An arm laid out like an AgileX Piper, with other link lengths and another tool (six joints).
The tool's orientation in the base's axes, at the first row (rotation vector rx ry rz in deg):
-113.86, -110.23, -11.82
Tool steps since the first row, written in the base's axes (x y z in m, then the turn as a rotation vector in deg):
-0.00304, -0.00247, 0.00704, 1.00, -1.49, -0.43
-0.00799, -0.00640, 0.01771, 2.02, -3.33, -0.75
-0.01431, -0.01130, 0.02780, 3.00, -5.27, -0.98
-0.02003, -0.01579, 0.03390, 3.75, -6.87, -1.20
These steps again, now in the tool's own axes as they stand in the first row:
-0.00001, -0.00411, -0.00693, -1.48, 1.06, -0.28
-0.00021, -0.01067, -0.01745, -3.25, 2.12, -0.79
-0.00160, -0.01849, -0.02758, -5.09, 3.13, -1.42
-0.00398, -0.02509, -0.03398, -6.62, 3.91, -1.90

